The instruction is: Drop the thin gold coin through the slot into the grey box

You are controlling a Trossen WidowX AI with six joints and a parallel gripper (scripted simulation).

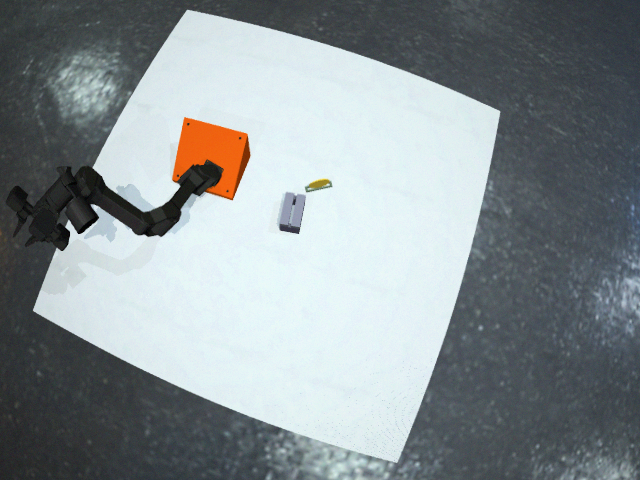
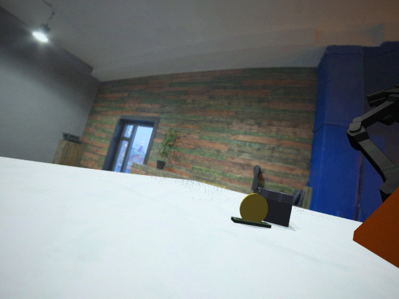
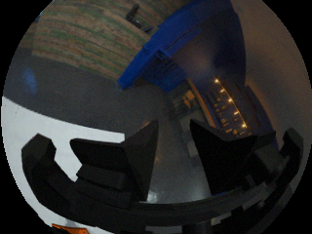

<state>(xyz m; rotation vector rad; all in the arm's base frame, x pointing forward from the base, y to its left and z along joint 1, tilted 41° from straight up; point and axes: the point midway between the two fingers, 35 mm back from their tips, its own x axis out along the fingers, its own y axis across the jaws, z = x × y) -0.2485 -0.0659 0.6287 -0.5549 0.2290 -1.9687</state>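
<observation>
Right now my gripper tip is 49 cm short of the gold coin, 63 cm to the right of it and 49 cm above it.
</observation>
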